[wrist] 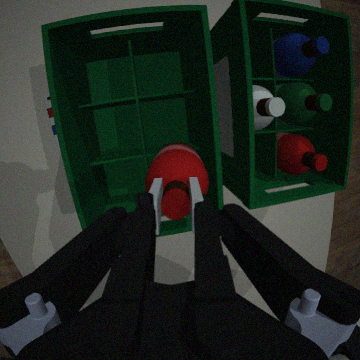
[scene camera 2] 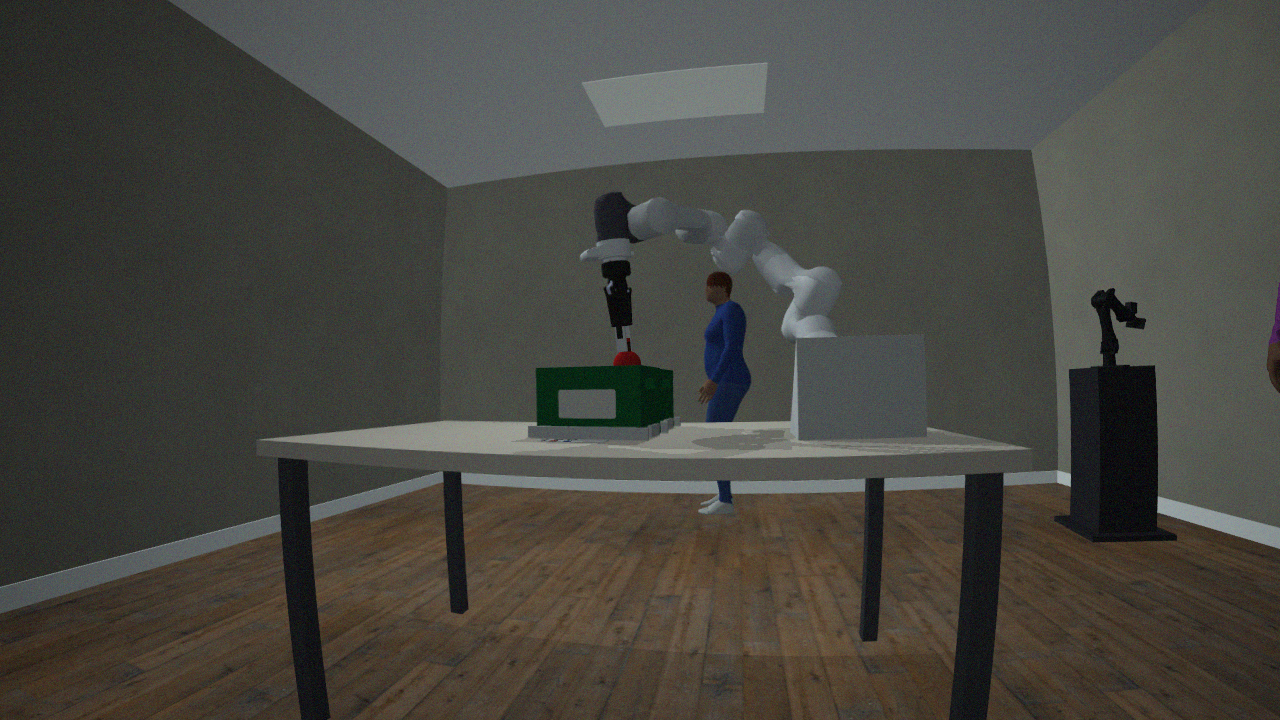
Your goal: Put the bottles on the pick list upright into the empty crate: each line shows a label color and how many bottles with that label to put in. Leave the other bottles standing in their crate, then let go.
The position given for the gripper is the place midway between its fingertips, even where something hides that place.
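Visible in the scene are a blue bottle [wrist: 294, 53], a green bottle [wrist: 301, 101], a red bottle [wrist: 175, 162] and a further red bottle [wrist: 295, 153]. The gripper [scene camera 2: 625, 351] is visible too, and it also appears in the wrist view [wrist: 175, 190].
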